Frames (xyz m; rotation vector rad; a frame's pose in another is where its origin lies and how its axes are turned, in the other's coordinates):
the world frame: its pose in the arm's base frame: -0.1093 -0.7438 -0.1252 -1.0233 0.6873 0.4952
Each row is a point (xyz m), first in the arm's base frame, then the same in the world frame.
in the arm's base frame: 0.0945 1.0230 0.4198
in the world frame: -0.1476 0.3203 1.8264
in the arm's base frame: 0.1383 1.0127 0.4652
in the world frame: -0.1507 0.2593 1.8453
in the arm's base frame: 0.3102 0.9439 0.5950
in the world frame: -0.1295 0.0365 1.8775
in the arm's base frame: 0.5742 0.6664 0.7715
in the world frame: -0.0906 -0.3682 1.7653
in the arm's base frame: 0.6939 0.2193 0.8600
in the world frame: -0.0980 -0.6992 1.4300
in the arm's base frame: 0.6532 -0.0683 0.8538
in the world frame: -0.1387 -0.7959 1.1591
